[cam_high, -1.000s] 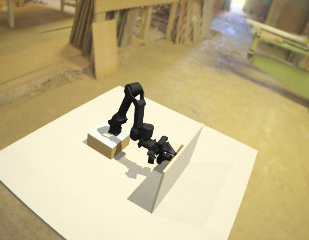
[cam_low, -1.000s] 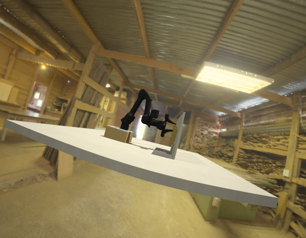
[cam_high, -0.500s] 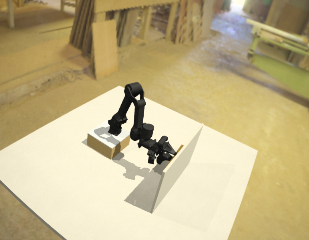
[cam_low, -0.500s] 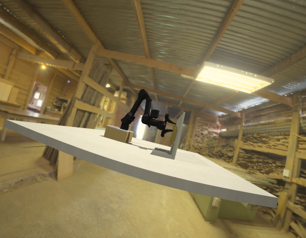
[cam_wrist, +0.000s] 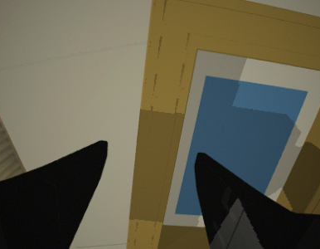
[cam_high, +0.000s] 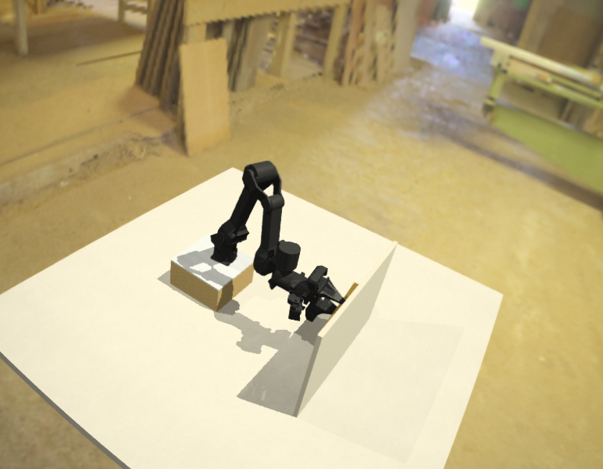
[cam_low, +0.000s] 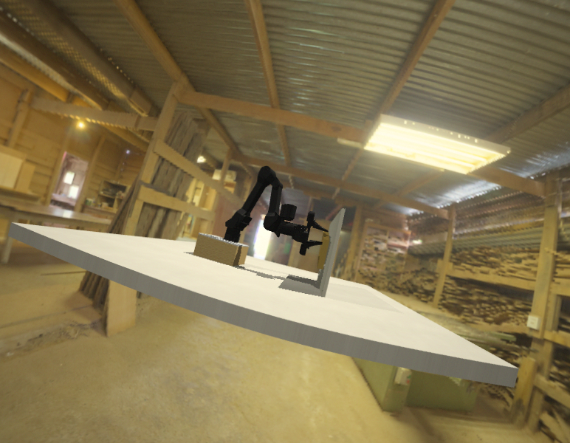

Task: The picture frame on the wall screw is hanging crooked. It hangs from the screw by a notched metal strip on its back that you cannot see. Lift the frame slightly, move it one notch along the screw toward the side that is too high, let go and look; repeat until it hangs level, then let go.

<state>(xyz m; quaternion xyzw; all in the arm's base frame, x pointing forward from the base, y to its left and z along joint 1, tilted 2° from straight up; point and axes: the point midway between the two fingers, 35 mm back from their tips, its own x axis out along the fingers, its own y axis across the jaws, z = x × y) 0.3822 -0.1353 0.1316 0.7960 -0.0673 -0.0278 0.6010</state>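
The picture frame is 5 cm below my gripper tip, 2 cm to the left of it and 1 cm ahead of it. Also, from my gripper tip: wall panel: 6 cm below, 2 cm to the left, 2 cm ahead.
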